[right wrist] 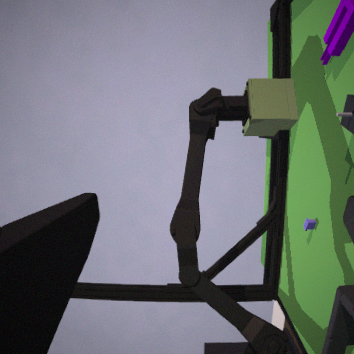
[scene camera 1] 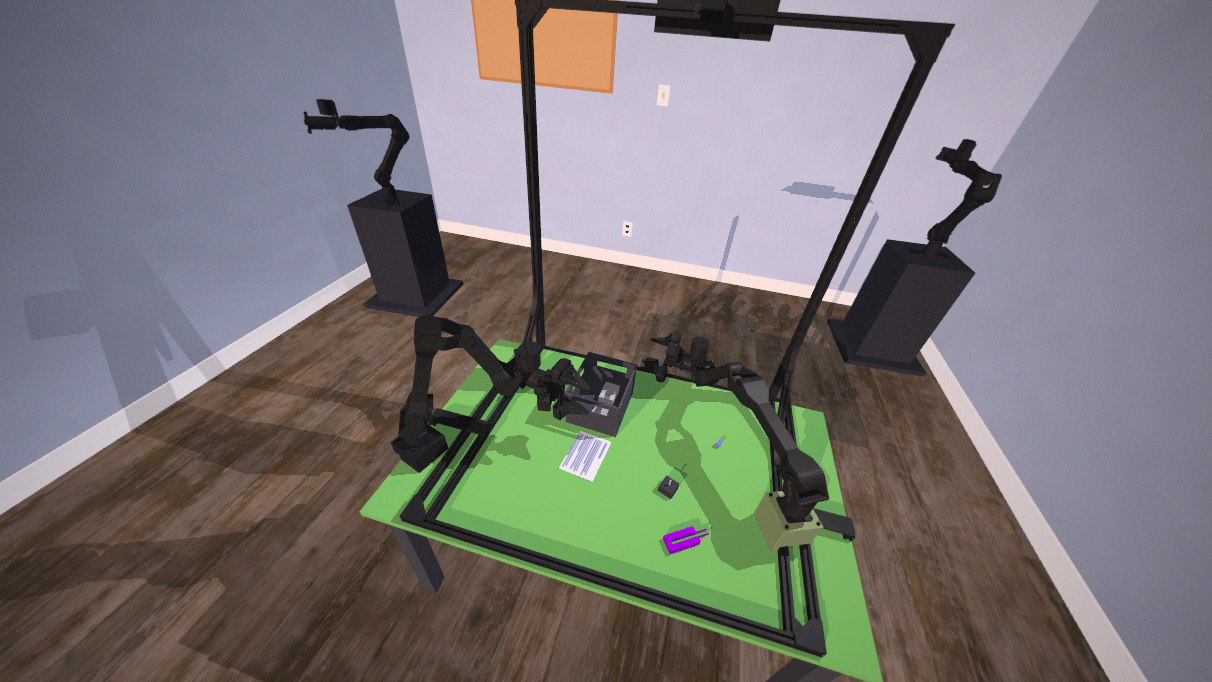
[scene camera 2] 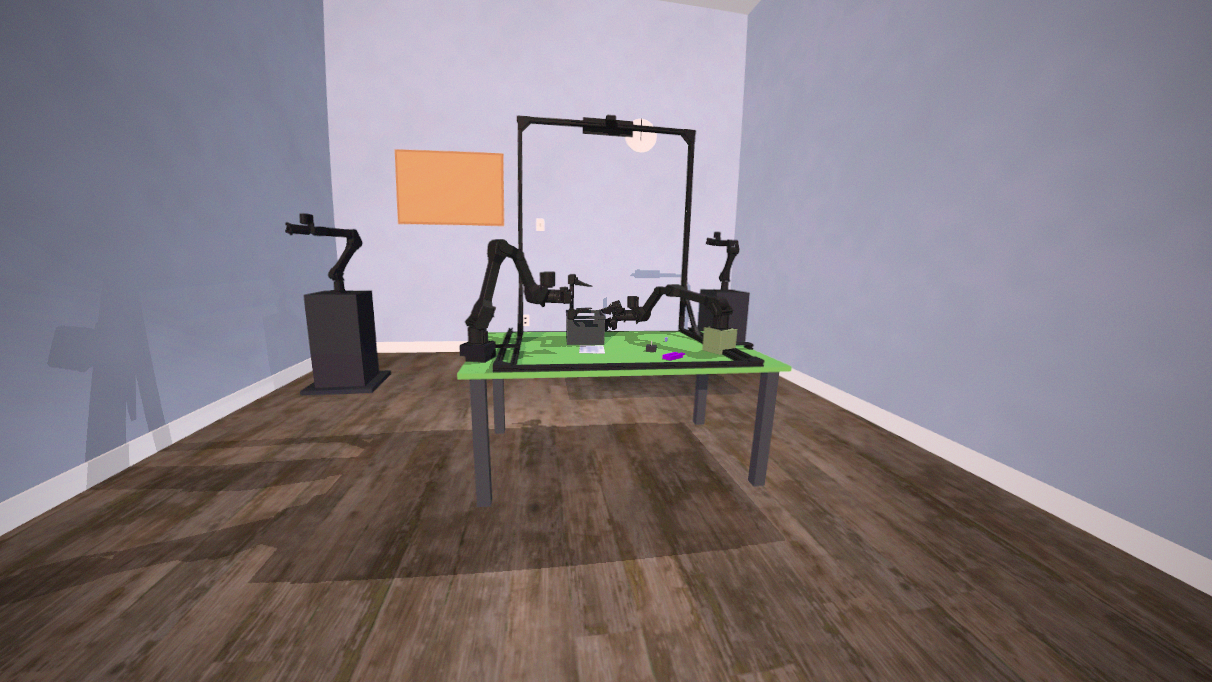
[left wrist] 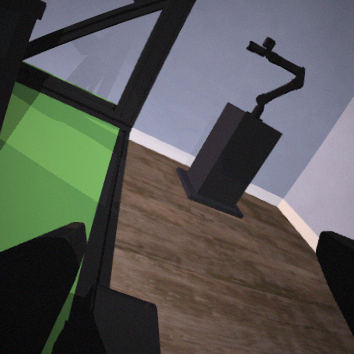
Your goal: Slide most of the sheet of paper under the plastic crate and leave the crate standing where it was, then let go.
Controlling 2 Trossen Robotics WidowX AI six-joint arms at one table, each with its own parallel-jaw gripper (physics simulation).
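Observation:
The dark grey plastic crate [scene camera 1: 606,419] [scene camera 2: 585,335] stands upright at the back of the green table. The white printed sheet of paper [scene camera 1: 584,458] [scene camera 2: 591,349] lies flat just in front of the crate; whether their edges touch is unclear. My right gripper [scene camera 1: 584,396] [scene camera 2: 583,301] [right wrist: 223,206] is open and empty, above the crate's left part, its fingers one above the other. My left gripper [scene camera 1: 652,352] [left wrist: 203,238] is open and empty, behind and to the right of the crate near the table's back edge. The paper does not show in either wrist view.
A purple two-pronged object [scene camera 1: 680,540] [scene camera 2: 672,356] [right wrist: 341,30], a small black box with a lever [scene camera 1: 667,487] [scene camera 2: 650,347] and a small blue piece [scene camera 1: 717,443] [right wrist: 310,224] lie right of the paper. A black frame [scene camera 1: 532,169] [scene camera 2: 519,212] rises around the table.

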